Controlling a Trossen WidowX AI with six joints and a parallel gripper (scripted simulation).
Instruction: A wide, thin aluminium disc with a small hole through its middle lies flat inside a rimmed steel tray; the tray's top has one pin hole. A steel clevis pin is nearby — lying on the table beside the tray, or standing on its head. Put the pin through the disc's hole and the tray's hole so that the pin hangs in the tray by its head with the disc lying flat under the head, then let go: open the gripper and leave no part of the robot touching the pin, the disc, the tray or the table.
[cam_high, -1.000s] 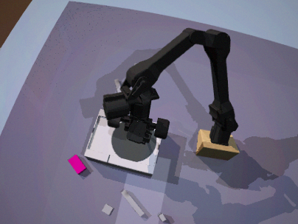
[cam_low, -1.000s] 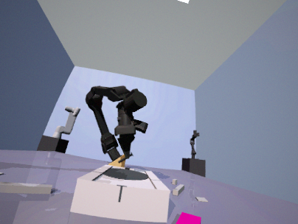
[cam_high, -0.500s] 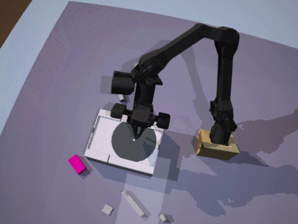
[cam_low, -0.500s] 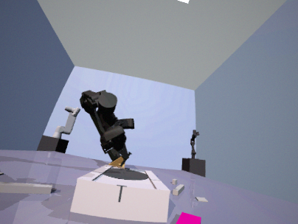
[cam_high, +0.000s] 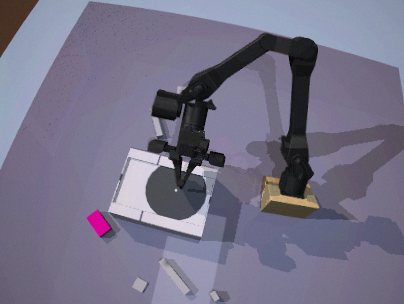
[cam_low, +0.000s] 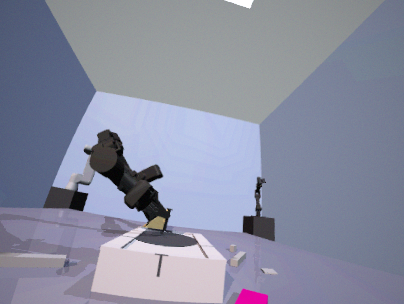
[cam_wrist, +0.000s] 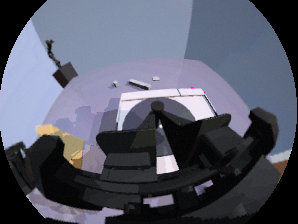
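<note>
My gripper tip is 5 cm above the dark aluminium disc and 1 cm short of it. Round my gripper tip: clevis pin (1 cm to the right, 1 cm below); then grey bar (21 cm to the left, 9 cm below, 4 cm behind); then rimmed tray (6 cm below, 4 cm ahead, 1 cm to the left).
</note>
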